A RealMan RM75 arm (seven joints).
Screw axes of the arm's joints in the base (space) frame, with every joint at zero. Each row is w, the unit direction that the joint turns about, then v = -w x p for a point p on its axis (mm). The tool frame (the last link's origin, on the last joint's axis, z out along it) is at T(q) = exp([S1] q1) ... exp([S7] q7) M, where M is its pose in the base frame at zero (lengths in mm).
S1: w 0 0 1 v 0.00 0.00 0.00
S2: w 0 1 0 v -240.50 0.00 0.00
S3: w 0 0 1 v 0.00 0.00 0.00
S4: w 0 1 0 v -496.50 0.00 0.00
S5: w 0 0 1 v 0.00 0.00 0.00
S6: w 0 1 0 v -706.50 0.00 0.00
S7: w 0 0 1 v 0.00 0.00 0.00
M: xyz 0.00 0.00 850.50 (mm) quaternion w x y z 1 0 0 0
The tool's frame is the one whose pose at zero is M.
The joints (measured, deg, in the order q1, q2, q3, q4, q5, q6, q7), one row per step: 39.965, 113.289, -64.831, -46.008, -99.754, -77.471, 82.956; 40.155, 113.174, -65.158, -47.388, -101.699, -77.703, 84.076; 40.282, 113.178, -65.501, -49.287, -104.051, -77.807, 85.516; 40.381, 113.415, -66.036, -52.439, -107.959, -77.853, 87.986; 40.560, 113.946, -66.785, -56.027, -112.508, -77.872, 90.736; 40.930, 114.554, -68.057, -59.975, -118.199, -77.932, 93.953; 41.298, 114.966, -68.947, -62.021, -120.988, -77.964, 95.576; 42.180, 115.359, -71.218, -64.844, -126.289, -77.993, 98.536
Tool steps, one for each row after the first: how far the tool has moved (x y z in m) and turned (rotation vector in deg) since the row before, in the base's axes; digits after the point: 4 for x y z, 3 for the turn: -0.0016, 0.0004, 0.0010, -0.290, -1.988, 0.530; -0.0022, 0.0006, 0.0012, -0.043, -2.294, 0.515; -0.0034, 0.0008, 0.0011, 0.163, -3.602, 0.511; -0.0049, 0.0006, -0.0001, 0.377, -4.059, 0.625; -0.0054, 0.0007, -0.0008, 0.612, -5.234, 0.710; -0.0050, 0.0003, -0.0012, 0.352, -2.560, 0.675; -0.0064, 0.0009, -0.0031, 0.488, -5.387, 0.962
